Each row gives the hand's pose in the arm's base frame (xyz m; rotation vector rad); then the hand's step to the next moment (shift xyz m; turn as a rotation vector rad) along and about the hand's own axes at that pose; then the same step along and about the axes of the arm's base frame.
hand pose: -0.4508 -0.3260 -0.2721 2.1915 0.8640 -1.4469
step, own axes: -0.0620 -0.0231 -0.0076 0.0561 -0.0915 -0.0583
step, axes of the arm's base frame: -0.0278 0.0040 0.0604 -0.0055 0.1193 -0.0258
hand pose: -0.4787 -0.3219 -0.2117 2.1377 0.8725 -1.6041
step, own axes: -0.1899 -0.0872 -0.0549 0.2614 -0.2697 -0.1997
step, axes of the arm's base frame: -0.0494 0.0465 0.2051 0.0216 0.3943 -0.1581
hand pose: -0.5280 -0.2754 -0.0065 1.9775 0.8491 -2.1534
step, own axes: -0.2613 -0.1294 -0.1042 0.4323 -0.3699 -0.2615
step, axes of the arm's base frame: 0.0771 0.0798 0.2891 0.0072 0.5568 -0.2865
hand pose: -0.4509 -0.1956 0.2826 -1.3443 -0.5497 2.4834
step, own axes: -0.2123 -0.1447 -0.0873 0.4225 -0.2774 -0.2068
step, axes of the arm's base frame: 0.1947 0.0617 0.1787 -0.0383 0.4591 -0.2932
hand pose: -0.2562 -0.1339 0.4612 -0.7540 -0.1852 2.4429
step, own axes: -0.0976 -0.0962 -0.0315 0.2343 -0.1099 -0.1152
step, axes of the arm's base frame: 0.1300 0.0239 0.0479 -0.0421 0.2182 -0.1756
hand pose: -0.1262 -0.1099 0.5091 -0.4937 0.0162 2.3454
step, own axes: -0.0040 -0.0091 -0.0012 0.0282 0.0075 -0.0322
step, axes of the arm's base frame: 0.0091 0.0039 0.0015 -0.0125 0.0083 -0.0408
